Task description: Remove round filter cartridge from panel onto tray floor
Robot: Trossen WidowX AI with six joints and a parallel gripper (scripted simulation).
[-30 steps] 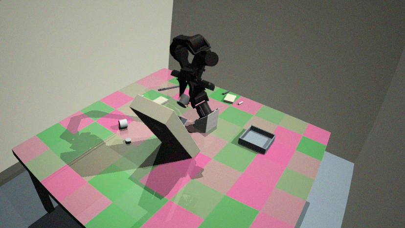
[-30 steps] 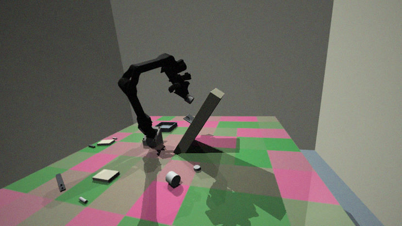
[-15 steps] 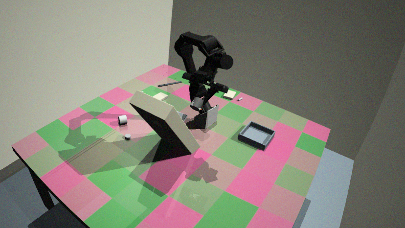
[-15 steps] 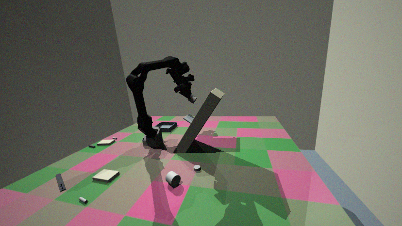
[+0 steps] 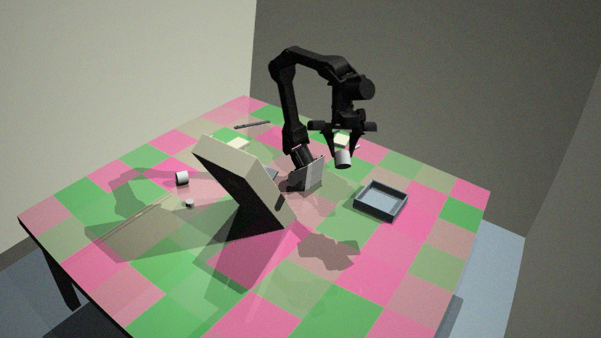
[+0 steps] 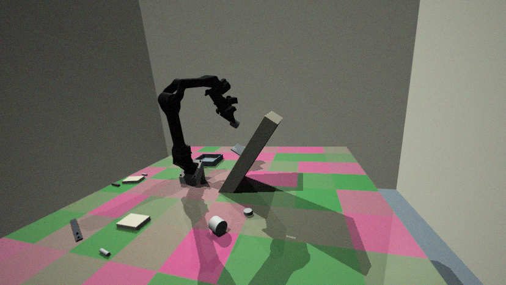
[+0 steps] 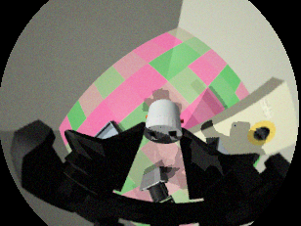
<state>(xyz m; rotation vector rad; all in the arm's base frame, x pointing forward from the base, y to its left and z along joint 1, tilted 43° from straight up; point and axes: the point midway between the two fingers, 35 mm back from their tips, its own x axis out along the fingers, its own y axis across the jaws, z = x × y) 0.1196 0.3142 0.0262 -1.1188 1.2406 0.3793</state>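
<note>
Now: the tray 26 cm below my gripper tip, 25 cm behind it and 4 cm to the left of it. From my gripper tip the other things lie so: small disc (39 cm to the right, 26 cm below, 25 cm ahead); round filter cartridge (right at my gripper tip); beige service panel (18 cm to the right, 18 cm ahead, 10 cm below).
</note>
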